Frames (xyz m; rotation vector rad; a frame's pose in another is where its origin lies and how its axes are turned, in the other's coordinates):
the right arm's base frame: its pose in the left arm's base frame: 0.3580 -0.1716 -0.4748 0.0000 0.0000 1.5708
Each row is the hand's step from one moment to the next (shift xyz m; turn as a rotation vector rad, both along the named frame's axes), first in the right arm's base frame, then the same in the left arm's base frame.
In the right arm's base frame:
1: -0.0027 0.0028 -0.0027 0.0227 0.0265 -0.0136
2: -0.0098 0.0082 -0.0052 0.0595 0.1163 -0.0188
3: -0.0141 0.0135 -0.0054 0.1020 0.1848 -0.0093
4: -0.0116 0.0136 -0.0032 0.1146 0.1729 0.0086
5: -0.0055 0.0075 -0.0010 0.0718 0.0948 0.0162
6: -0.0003 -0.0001 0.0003 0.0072 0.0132 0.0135
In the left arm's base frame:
1: -0.0028 -0.0027 -0.0027 -0.0265 0.0227 -0.0136
2: -0.0082 -0.0098 -0.0052 -0.1163 0.0595 -0.0188
3: -0.0135 -0.0141 -0.0054 -0.1848 0.1020 -0.0093
4: -0.0136 -0.0116 -0.0032 -0.1729 0.1146 0.0086
5: -0.0075 -0.0055 -0.0010 -0.0948 0.0718 0.0162
6: 0.0001 -0.0003 0.0003 -0.0132 0.0072 0.0135

